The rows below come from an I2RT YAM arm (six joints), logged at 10 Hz.
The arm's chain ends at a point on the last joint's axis. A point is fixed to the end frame.
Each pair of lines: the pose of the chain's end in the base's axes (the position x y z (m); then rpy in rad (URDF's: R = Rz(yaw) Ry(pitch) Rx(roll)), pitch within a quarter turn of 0, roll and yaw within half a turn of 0), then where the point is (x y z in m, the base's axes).
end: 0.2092 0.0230 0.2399 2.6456 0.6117 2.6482
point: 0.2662 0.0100 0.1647
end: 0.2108 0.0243 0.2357 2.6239 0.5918 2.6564
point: 0.2674 0.0144 0.1597
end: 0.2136 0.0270 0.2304 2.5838 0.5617 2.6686
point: 0.2696 0.0223 0.1535
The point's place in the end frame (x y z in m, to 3 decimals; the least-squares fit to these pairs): -0.003 -0.031 0.090
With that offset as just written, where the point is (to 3 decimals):
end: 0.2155 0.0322 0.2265 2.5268 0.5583 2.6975
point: 0.273 0.034 0.151
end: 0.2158 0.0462 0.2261 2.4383 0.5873 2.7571
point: 0.277 0.059 0.154
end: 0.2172 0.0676 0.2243 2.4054 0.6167 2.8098
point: 0.280 0.086 0.155
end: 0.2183 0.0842 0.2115 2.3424 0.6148 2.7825
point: 0.282 0.106 0.144
